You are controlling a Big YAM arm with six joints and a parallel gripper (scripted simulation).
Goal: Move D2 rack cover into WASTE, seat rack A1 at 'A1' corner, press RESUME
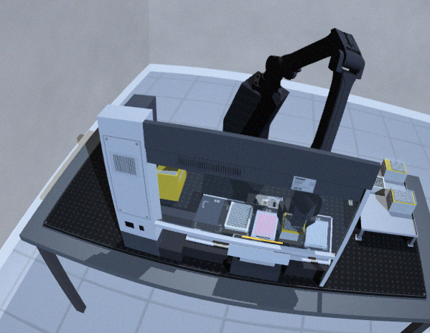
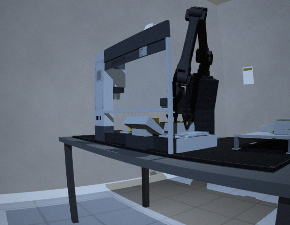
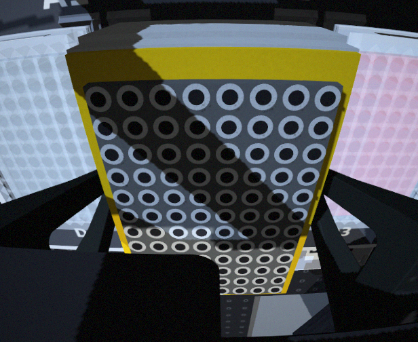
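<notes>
Right now my hand is 1 cm short of the tip rack, 1 cm to the right of it and 1 cm below it. Round my hand: pink plate: 10 cm to the right, 3 cm below; reservoir W06: 20 cm to the right, 3 cm below; clear plate: 1 cm ahead, 10 cm to the left, 3 cm below.
</notes>
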